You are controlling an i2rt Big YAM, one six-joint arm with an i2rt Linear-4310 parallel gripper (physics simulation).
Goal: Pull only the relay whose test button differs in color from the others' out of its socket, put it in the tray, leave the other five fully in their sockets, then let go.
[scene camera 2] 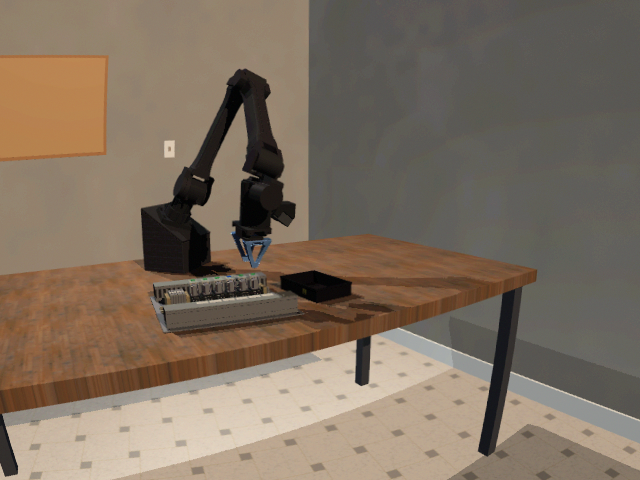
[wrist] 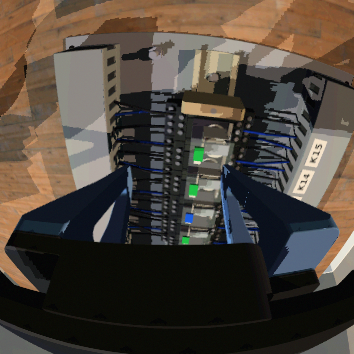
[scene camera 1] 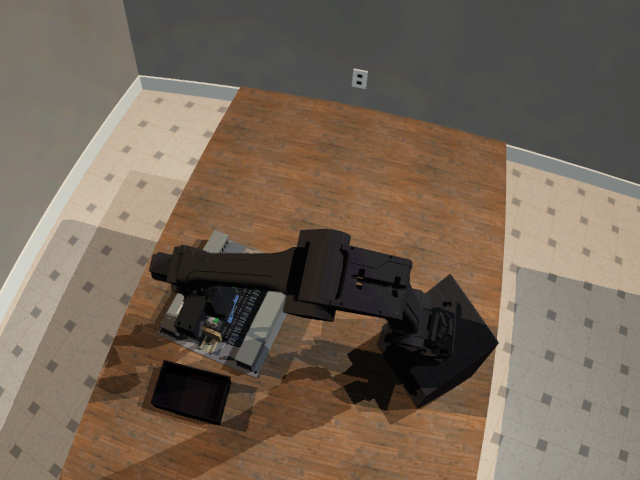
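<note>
The relay with the blue test button stands in the row on the panel, between relays with green buttons. Green-button relays are its neighbours on both sides. My gripper is open and empty, fingers pointing down, above the relay row. In the wrist view the blue-button relay shows between the two fingers, nearer the right one. The black tray stands beside the panel's end. In scene camera 1 the arm hides much of the relay row.
A tan end block closes the row near the tray side. Grey wiring ducts run along both sides of the relays, with thin wires between. The arm's base stands on the table.
</note>
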